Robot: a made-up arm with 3 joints.
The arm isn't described. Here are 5 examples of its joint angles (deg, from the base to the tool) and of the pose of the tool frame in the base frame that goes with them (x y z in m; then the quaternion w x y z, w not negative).
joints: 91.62 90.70 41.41
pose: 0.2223 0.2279 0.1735 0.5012 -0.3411 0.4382 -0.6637
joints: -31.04 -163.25 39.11
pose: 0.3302 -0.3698 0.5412 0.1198 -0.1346 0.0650 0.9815
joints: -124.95 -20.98 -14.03
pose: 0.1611 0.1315 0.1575 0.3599 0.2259 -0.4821 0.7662
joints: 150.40 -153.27 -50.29
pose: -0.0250 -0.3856 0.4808 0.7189 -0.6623 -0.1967 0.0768
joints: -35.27 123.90 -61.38
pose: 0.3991 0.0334 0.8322 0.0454 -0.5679 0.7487 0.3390
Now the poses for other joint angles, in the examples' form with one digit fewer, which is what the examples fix.
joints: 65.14 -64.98 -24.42
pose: 0.045 -0.155 0.867 0.180 0.846 0.500 -0.035
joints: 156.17 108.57 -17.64
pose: -0.203 0.119 0.256 0.523 -0.568 0.294 -0.563
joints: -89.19 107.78 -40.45
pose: 0.001 0.125 0.910 0.185 -0.760 0.621 0.046
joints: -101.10 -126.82 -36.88
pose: 0.159 -0.404 0.489 0.561 -0.225 0.284 0.744
